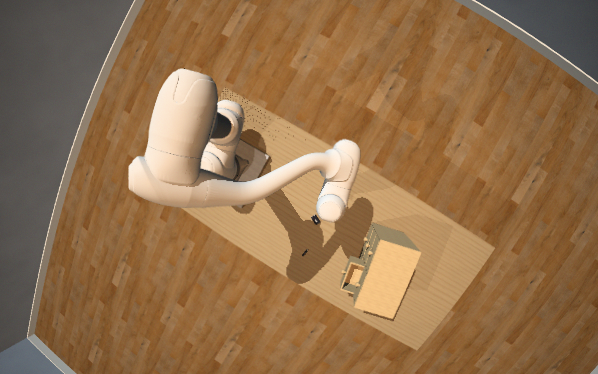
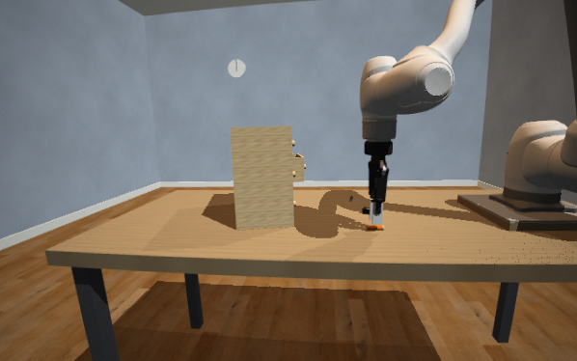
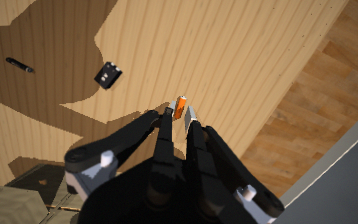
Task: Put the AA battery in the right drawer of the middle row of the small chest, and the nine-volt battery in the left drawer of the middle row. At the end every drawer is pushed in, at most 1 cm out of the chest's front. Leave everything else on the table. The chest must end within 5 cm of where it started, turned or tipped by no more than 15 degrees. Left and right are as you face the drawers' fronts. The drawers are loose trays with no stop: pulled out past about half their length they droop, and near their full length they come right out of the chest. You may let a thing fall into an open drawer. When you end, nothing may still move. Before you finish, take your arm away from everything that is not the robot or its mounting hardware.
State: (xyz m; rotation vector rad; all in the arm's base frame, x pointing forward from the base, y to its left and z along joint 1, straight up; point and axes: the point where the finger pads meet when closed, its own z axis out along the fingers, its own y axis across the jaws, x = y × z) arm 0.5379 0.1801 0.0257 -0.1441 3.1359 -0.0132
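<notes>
My hand is 5 cm above the orange AA battery. Also, from my hand: black AA battery (4 cm ahead, 34 cm to the right, 5 cm below); black nine-volt battery (2 cm behind, 15 cm to the right, 5 cm below).
</notes>
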